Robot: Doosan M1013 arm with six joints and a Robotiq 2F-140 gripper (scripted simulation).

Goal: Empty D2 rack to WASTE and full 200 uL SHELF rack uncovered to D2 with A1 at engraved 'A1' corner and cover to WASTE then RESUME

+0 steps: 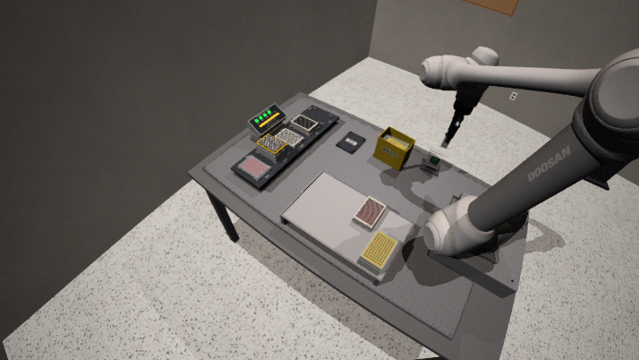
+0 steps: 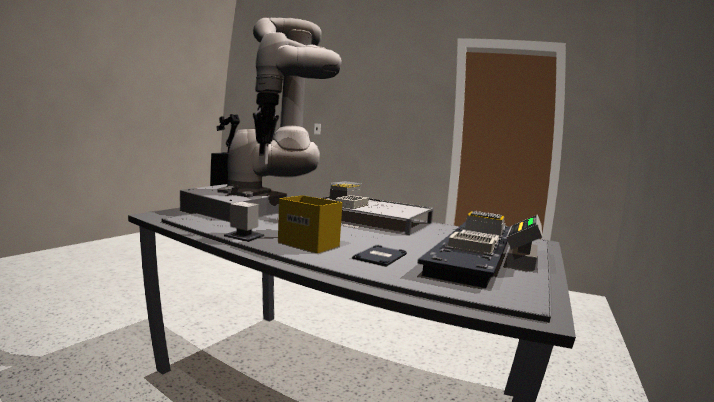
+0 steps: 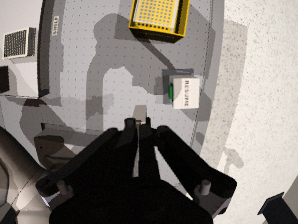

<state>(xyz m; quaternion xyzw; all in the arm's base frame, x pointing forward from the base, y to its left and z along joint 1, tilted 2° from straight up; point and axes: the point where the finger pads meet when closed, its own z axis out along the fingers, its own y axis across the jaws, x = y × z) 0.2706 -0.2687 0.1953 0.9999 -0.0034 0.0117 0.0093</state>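
Now: hand 190 mm above the resume button box and 70 mm to the left of it. Also, from my hand: red rack: 370 mm to the left, 190 mm below, 190 mm ahead; then yellow waste bin: 220 mm below, 210 mm ahead, 50 mm to the right; then regrip nest: 430 mm ahead, 260 mm below, 50 mm to the right.
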